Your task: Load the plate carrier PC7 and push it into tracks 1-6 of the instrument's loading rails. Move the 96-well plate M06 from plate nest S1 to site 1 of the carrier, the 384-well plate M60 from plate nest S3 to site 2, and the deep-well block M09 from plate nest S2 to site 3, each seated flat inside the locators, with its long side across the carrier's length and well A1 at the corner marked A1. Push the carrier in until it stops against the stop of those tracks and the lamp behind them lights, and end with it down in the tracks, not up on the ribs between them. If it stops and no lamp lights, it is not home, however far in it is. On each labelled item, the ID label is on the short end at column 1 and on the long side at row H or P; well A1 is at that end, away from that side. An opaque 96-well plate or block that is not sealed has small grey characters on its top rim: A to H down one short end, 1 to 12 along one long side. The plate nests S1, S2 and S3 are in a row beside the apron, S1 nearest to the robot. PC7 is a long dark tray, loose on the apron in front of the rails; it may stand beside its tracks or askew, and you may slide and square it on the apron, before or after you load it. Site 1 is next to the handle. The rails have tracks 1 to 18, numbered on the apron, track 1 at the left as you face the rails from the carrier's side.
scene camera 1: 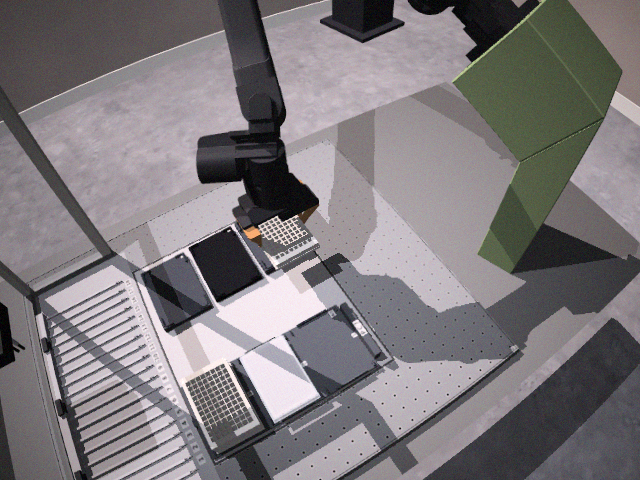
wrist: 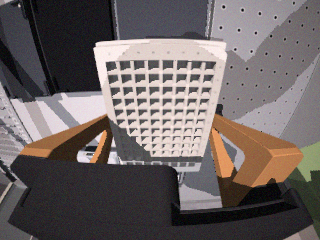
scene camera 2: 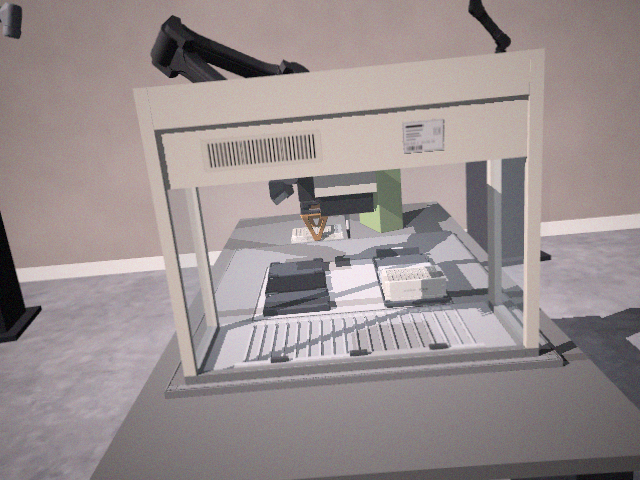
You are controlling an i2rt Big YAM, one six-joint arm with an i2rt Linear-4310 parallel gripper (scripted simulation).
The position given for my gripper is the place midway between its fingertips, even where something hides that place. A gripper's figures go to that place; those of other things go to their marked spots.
My gripper (scene camera 1: 280,233) is 0.75 m from the lens. A dark carrier PC7 (scene camera 1: 334,349) is 0.73 m from the lens. A nest S2 (scene camera 1: 225,265) is 0.83 m from the lens. A dark nest S3 (scene camera 1: 177,295) is 0.82 m from the lens. The marked spots on the dark nest S3 and the dark carrier PC7 are 0.31 m apart.
